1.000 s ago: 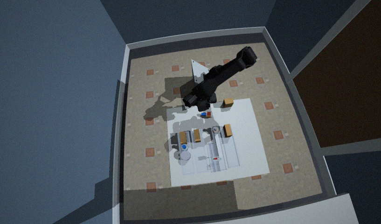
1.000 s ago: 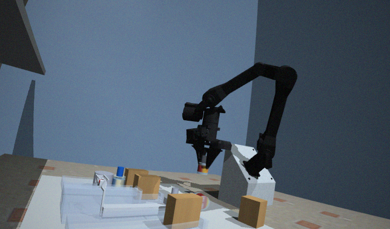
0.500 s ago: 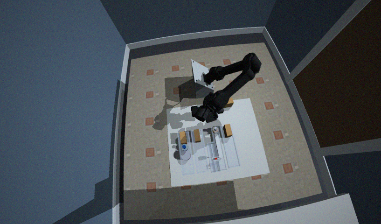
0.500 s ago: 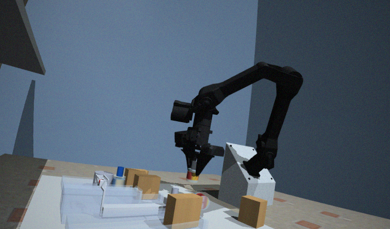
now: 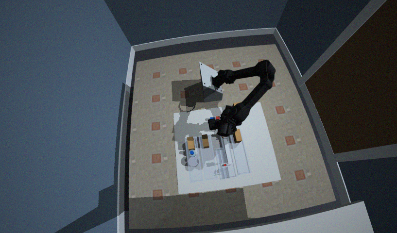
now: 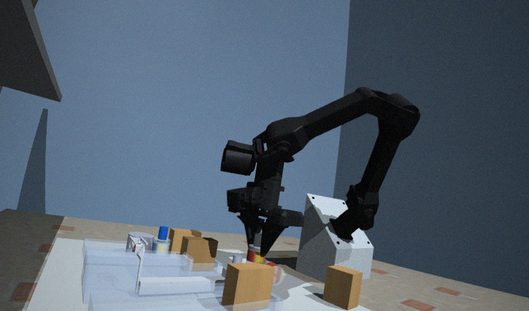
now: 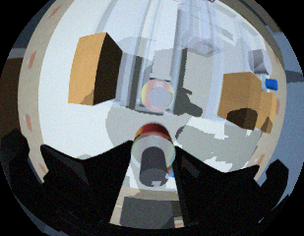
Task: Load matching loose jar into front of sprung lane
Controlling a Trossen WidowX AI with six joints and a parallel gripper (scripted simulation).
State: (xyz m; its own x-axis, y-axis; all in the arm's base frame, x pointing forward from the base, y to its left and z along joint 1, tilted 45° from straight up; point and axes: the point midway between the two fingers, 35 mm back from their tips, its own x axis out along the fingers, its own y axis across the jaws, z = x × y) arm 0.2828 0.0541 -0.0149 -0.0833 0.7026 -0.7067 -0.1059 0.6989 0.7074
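Now: the lane 19 cm ahead of my gripper tip and 6 cm below it. Also, from my gripper tip: grey cylinder (20 cm ahead, 20 cm to the right, 5 cm below).
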